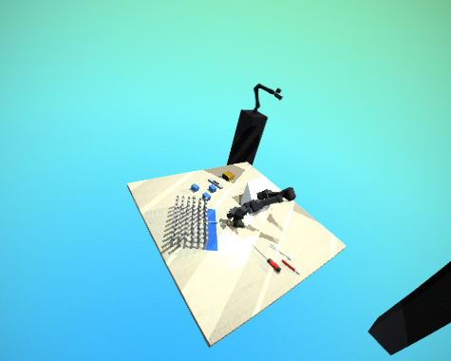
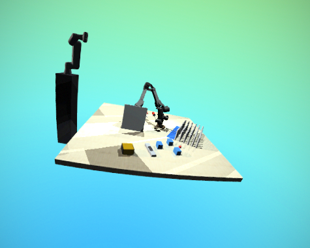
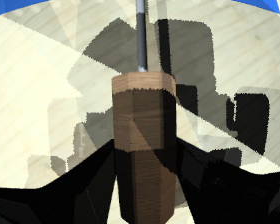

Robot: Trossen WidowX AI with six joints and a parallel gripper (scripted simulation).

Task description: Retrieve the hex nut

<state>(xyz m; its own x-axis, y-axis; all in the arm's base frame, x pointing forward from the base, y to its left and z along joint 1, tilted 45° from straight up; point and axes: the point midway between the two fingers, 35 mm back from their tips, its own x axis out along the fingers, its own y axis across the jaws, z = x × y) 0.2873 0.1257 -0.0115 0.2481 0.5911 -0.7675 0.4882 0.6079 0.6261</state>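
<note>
My gripper tip is now 9 cm short of the wooden-handled tool and 5 cm to the left of it. Round my gripper tip: grey forked tool: 17 cm behind, 35 cm to the left, 1 cm below; grey bar: 15 cm behind, 48 cm to the right; blue taped strip: 16 cm ahead, 5 cm to the right, 1 cm below.
</note>
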